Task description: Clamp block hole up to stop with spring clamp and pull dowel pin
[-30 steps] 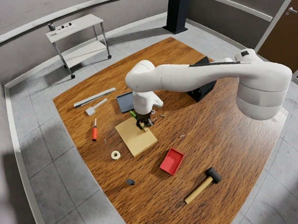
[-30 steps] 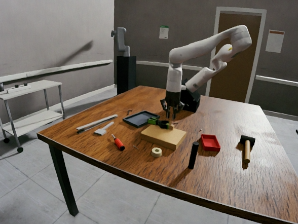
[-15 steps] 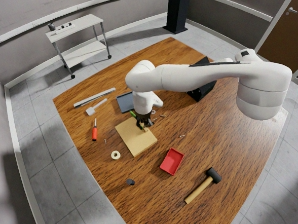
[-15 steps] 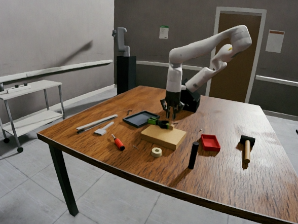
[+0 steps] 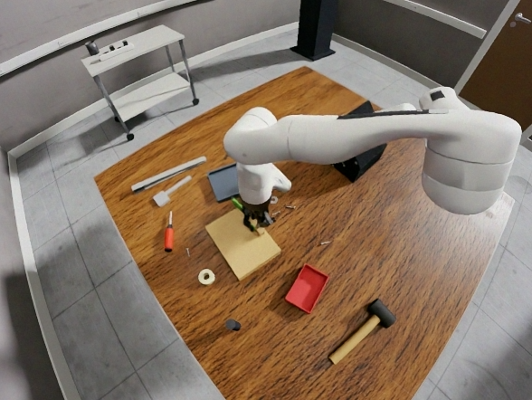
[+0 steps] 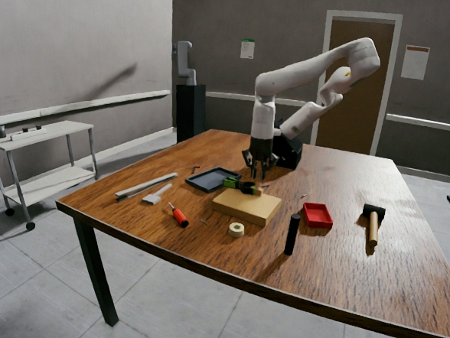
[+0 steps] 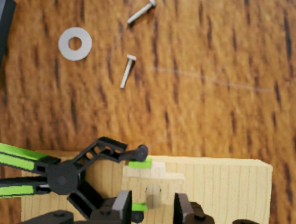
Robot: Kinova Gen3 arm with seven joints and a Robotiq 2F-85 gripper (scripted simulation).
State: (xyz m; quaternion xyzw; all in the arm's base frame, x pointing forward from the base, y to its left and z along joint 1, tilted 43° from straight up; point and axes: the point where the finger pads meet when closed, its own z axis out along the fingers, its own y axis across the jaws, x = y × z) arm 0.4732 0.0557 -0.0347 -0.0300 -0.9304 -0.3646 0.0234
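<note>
The pale dowel pin lies 5 cm below my hand. Round my hand: wooden block 7 cm below; bench board 8 cm below, 5 cm ahead, 1 cm to the right; red bin 23 cm to the left, 10 cm below.
</note>
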